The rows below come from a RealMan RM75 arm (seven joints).
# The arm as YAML. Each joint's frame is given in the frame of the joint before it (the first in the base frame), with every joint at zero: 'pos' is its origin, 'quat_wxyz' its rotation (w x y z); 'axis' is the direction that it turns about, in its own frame. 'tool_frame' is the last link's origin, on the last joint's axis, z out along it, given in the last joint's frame.
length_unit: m
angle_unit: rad
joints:
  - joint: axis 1
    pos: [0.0, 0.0, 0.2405]
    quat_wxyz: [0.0, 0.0, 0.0, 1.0]
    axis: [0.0, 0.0, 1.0]
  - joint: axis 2
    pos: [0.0, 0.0, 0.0]
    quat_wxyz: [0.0, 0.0, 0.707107, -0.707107]
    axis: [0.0, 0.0, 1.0]
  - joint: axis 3
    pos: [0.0, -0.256, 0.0]
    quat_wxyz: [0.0, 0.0, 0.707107, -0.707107]
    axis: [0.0, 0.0, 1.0]
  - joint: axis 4
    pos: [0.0, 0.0, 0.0]
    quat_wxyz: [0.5, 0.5, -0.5, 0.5]
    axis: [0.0, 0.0, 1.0]
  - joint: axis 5
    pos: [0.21, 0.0, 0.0]
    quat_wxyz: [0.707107, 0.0, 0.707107, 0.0]
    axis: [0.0, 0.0, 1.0]
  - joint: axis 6
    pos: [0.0, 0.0, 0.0]
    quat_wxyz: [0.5, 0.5, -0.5, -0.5]
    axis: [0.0, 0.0, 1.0]
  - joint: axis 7
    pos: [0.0, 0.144, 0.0]
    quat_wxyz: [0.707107, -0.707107, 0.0, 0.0]
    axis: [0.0, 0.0, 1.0]
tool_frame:
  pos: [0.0, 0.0, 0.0]
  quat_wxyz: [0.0, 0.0, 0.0, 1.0]
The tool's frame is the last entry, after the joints.
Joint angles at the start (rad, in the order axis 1, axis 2, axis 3, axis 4, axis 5, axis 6, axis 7): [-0.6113 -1.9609 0.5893 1.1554 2.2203 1.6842 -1.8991]
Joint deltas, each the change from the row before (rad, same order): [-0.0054 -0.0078 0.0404 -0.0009 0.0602 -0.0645 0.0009]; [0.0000 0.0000 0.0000 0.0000 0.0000 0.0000 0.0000]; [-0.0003 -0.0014 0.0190 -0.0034 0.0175 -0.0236 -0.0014]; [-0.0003 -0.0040 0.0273 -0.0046 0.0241 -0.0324 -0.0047]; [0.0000 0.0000 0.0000 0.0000 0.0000 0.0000 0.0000]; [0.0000 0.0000 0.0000 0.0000 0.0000 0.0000 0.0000]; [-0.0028 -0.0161 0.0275 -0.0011 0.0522 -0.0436 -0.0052]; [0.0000 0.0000 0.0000 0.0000 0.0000 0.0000 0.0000]
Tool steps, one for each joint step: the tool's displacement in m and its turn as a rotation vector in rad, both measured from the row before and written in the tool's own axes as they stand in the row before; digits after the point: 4 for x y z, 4 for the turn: [-0.0030 -0.0055 0.0092 0.0501 -0.0581 0.0183]; [0.0000 0.0000 0.0000 0.0000 0.0000 0.0000]; [-0.0013 -0.0015 0.0037 0.0148 -0.0209 0.0062]; [-0.0018 -0.0012 0.0058 0.0183 -0.0286 0.0070]; [0.0000 0.0000 0.0000 0.0000 0.0000 0.0000]; [0.0000 0.0000 0.0000 0.0000 0.0000 0.0000]; [-0.0037 -0.0004 0.0093 0.0296 -0.0452 0.0097]; [0.0000 0.0000 0.0000 0.0000 0.0000 0.0000]
